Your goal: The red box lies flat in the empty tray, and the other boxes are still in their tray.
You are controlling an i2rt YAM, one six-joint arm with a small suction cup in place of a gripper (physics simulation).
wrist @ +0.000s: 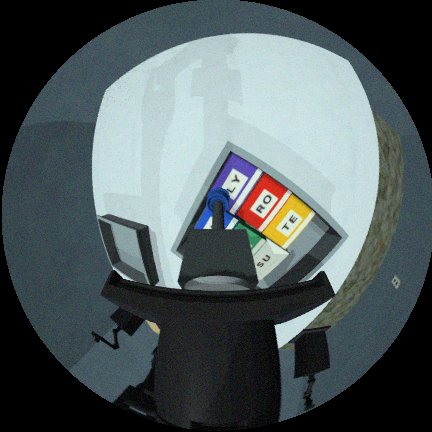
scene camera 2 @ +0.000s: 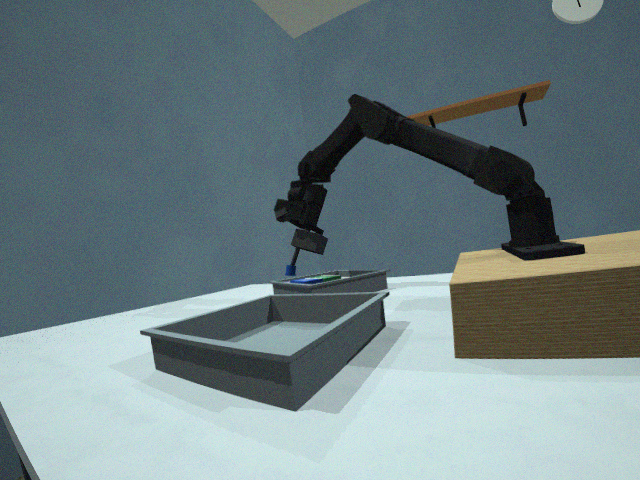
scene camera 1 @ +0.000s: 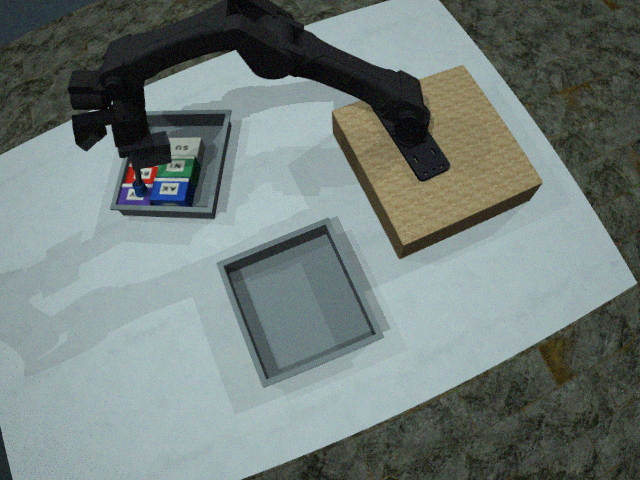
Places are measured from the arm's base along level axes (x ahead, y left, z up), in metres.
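Pixels of known places: end effector, tool point: [wrist: 217,195] [scene camera 2: 289,275] [scene camera 1: 140,192]; arm's base, origin of the base link: [scene camera 2: 534,250] [scene camera 1: 409,135].
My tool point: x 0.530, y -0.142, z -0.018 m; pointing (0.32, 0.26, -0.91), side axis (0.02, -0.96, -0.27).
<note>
For each thing: its top centre in the pictures, then the offset to it from my tool point.
- red box, middle of its top: [wrist: 263,203] [scene camera 1: 142,173] dx -0.011, dy -0.063, dz -0.029 m
- back left tray, middle of its top: [wrist: 254,248] [scene camera 1: 170,157] [scene camera 2: 327,276] dx -0.081, dy -0.059, dz -0.014 m
- purple box, middle of its top: [wrist: 233,183] [scene camera 1: 135,194] dx +0.016, dy -0.017, dz -0.021 m
- blue box, middle of its top: [wrist: 211,229] [scene camera 1: 169,188] [scene camera 2: 305,279] dx -0.057, dy +0.013, dz -0.012 m
- green box, middle of its top: [wrist: 238,249] [scene camera 1: 175,165] [scene camera 2: 324,276] dx -0.085, dy -0.033, dz -0.013 m
- white box, middle of its top: [wrist: 263,261] [scene camera 1: 181,147] dx -0.111, dy -0.077, dz -0.025 m
- yellow box, middle of its top: [wrist: 289,223] dx -0.038, dy -0.108, dz -0.028 m
- empty tray, middle of its top: [scene camera 2: 275,311] [scene camera 1: 296,299] [wrist: 119,253] dx -0.196, dy +0.333, dz -0.014 m
The red box [scene camera 1: 150,177] [wrist: 263,202], labelled RO, lies flat in the back left tray [scene camera 1: 170,210] [scene camera 2: 364,283] [wrist: 310,240]. Beside it lie the purple box [scene camera 1: 125,197] [wrist: 240,165], blue box [scene camera 1: 170,191] [scene camera 2: 306,281] [wrist: 204,221], green box [scene camera 1: 177,166] [scene camera 2: 330,277] [wrist: 247,232], white box [scene camera 1: 186,147] [wrist: 272,255] and yellow box [wrist: 290,220]; the arm hides the yellow one in scene camera 1. The empty tray [scene camera 1: 294,315] [scene camera 2: 222,361] [wrist: 142,250] stands apart. My blue suction cup [scene camera 1: 140,189] [scene camera 2: 290,270] [wrist: 218,199] is open, tilted, holding nothing above the boxes' tray.
The arm's base stands on a wooden block [scene camera 1: 465,155] [scene camera 2: 542,320], to the right of both trays in scene camera 1. The boxes' tray has raised walls around the boxes. A wooden wall shelf [scene camera 2: 485,103] shows behind the arm.
</note>
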